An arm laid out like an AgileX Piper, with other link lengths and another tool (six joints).
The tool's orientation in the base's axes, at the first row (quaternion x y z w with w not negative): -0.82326 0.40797 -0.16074 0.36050
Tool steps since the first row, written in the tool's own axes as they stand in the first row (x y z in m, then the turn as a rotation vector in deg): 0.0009 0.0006 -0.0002 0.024 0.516 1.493; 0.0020 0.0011 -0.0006 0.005 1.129 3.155; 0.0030 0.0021 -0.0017 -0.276 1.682 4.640; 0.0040 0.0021 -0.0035 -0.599 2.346 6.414; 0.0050 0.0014 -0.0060 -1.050 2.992 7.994
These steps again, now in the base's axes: 0.0001 -0.0010 -0.0003 0.562 0.461 -1.402; 0.0003 -0.0023 -0.0004 1.139 0.995 -2.990; -0.0003 -0.0040 -0.0004 1.488 1.678 -4.405; -0.0007 -0.0056 0.0008 1.912 2.482 -6.098; -0.0011 -0.0073 0.0030 2.158 3.305 -7.641
